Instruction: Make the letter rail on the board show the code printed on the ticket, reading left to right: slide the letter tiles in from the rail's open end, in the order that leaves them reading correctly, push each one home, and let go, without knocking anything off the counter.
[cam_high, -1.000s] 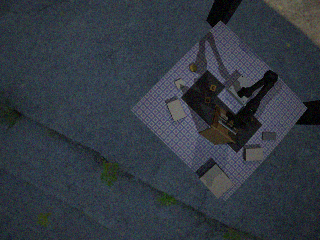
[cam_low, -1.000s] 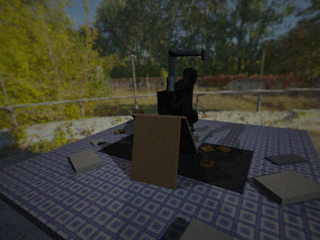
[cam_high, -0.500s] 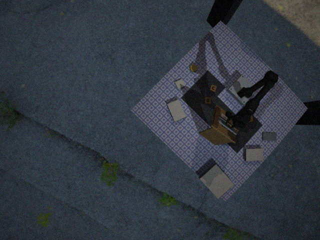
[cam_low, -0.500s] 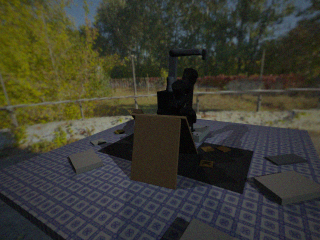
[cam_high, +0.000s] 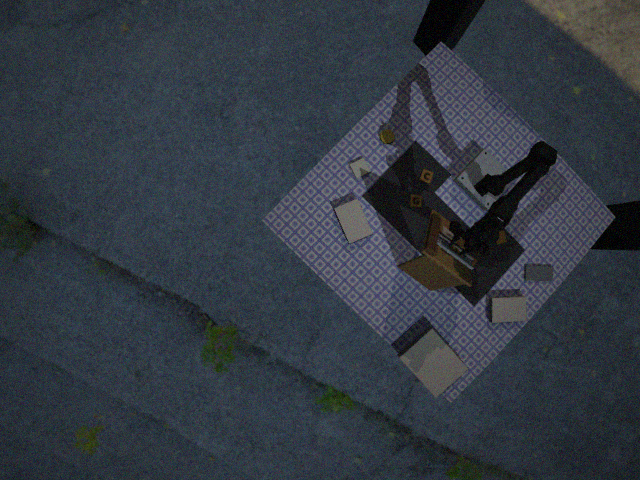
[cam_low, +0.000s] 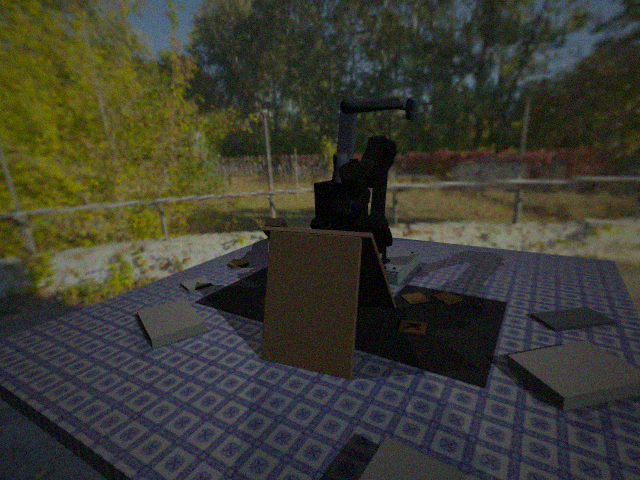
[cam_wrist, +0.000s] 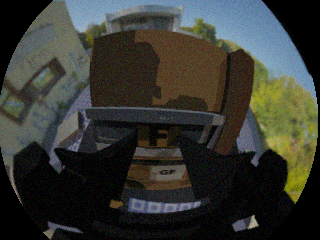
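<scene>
Now: gripper tip 2 cm short of the brown letter board, 1 cm to the left of it and 7 cm above it. Also, from my gripper tip: letter tile marked g (6 cm behind, 25 cm to the right, 17 cm below); then letter tile marked f (right at my gripper tip); then dark mat (14 cm behind, 9 cm to the right, 17 cm below).
</scene>
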